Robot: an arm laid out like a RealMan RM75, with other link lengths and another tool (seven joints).
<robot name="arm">
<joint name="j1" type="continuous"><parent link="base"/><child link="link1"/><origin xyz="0 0 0.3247" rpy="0 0 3.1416"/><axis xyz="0 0 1"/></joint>
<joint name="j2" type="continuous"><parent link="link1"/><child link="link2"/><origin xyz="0 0 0" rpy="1.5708 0 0"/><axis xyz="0 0 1"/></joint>
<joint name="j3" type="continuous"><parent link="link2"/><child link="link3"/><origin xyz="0 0.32 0" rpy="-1.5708 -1.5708 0"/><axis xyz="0 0 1"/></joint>
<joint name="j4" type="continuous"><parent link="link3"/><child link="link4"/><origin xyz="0 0 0" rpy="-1.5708 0 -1.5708"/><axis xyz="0 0 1"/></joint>
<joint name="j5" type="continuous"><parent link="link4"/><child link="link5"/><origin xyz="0 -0.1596 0" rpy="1.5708 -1.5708 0"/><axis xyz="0 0 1"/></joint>
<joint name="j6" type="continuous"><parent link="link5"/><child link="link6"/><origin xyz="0 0 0" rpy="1.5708 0 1.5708"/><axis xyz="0 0 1"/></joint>
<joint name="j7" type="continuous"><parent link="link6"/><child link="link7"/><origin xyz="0 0.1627 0" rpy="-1.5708 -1.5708 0"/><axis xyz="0 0 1"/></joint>
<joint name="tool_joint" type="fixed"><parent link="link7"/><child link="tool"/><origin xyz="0.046 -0.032 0.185" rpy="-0.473 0 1.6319"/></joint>
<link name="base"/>
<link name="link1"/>
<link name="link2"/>
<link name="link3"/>
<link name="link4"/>
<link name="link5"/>
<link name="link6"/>
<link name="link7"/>
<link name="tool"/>
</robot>
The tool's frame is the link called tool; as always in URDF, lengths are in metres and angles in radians. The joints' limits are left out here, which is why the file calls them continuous.
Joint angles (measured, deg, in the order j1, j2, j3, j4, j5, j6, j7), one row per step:
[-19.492, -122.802, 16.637, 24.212, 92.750, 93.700, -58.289]
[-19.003, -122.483, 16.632, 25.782, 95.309, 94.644, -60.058]
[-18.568, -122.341, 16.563, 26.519, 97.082, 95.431, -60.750]
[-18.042, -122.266, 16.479, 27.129, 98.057, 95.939, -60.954]
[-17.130, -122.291, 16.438, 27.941, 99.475, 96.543, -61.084]
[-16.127, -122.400, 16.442, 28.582, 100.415, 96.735, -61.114]
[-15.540, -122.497, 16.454, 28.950, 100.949, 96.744, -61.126]
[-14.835, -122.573, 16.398, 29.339, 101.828, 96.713, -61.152]
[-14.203, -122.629, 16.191, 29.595, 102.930, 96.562, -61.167]
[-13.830, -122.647, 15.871, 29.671, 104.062, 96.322, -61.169]
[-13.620, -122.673, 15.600, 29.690, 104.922, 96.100, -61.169]
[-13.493, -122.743, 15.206, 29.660, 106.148, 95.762, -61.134]
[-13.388, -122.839, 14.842, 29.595, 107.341, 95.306, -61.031]
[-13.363, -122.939, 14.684, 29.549, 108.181, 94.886, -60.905]
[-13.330, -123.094, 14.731, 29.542, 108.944, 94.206, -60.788]
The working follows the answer.
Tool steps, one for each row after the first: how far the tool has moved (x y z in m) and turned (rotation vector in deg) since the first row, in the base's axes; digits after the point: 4 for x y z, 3 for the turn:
[-0.0013, -0.0080, -0.0080, -2.376, 1.026, -0.628]
[-0.0024, -0.0149, -0.0143, -3.923, 1.721, -1.058]
[-0.0050, -0.0197, -0.0175, -4.579, 2.365, -1.127]
[-0.0095, -0.0273, -0.0235, -5.607, 3.287, -1.018]
[-0.0158, -0.0330, -0.0282, -6.283, 3.996, -0.399]
[-0.0197, -0.0361, -0.0313, -6.680, 4.404, 0.057]
[-0.0251, -0.0401, -0.0357, -7.338, 4.965, 0.681]
[-0.0310, -0.0437, -0.0409, -8.120, 5.525, 1.432]
[-0.0360, -0.0461, -0.0457, -8.882, 5.999, 2.096]
[-0.0395, -0.0476, -0.0494, -9.452, 6.323, 2.584]
[-0.0433, -0.0492, -0.0549, -10.263, 6.749, 3.120]
[-0.0472, -0.0505, -0.0606, -11.046, 7.215, 3.699]
[-0.0498, -0.0514, -0.0654, -11.647, 7.627, 4.063]
[-0.0529, -0.0520, -0.0713, -12.319, 8.152, 4.549]

Tool pose at each row, in the base's axes (x y z in m, rotation vector in deg; rounded; the steps above come from the unrounded poses):
[-0.1651, 0.4136, 0.0426, -47.406, 95.018, 81.638]
[-0.1665, 0.4056, 0.0346, -47.535, 97.896, 80.120]
[-0.1676, 0.3987, 0.0283, -47.574, 99.785, 79.108]
[-0.1701, 0.3939, 0.0251, -47.487, 100.829, 78.965]
[-0.1747, 0.3863, 0.0191, -47.605, 102.363, 78.832]
[-0.1809, 0.3806, 0.0144, -48.142, 103.354, 79.181]
[-0.1849, 0.3775, 0.0113, -48.552, 103.915, 79.444]
[-0.1902, 0.3735, 0.0069, -49.176, 104.780, 79.713]
[-0.1962, 0.3699, 0.0017, -49.994, 105.723, 79.971]
[-0.2012, 0.3675, -0.0031, -50.772, 106.599, 80.126]
[-0.2047, 0.3660, -0.0068, -51.365, 107.233, 80.213]
[-0.2084, 0.3644, -0.0123, -52.079, 108.136, 80.201]
[-0.2124, 0.3630, -0.0180, -52.798, 109.040, 80.261]
[-0.2149, 0.3622, -0.0228, -53.237, 109.791, 80.282]
[-0.2181, 0.3616, -0.0287, -53.768, 110.666, 80.396]

